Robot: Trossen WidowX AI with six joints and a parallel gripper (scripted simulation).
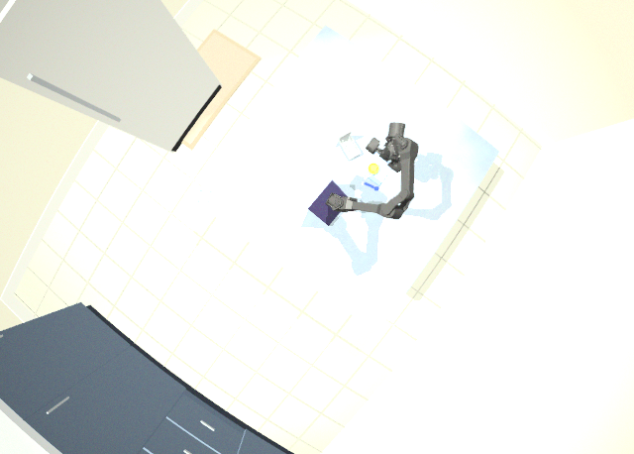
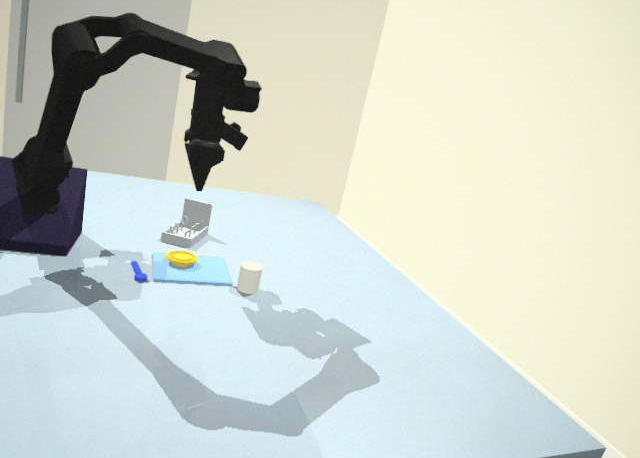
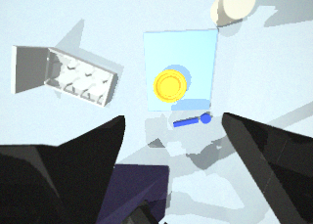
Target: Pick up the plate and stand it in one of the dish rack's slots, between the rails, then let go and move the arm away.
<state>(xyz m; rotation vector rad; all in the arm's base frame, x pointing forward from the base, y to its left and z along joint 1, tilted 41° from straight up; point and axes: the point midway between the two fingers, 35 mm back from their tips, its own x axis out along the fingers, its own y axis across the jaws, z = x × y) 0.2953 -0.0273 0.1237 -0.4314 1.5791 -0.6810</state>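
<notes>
The yellow plate is 16 cm below my gripper tip, 1 cm to the right of it and 1 cm behind it. Also, from my gripper tip: blue spoon 17 cm below, 10 cm behind, 6 cm to the right; then cream cup 15 cm below, 11 cm to the right, 10 cm ahead; then light blue mat 17 cm below, 3 cm to the right, 1 cm ahead.
</notes>
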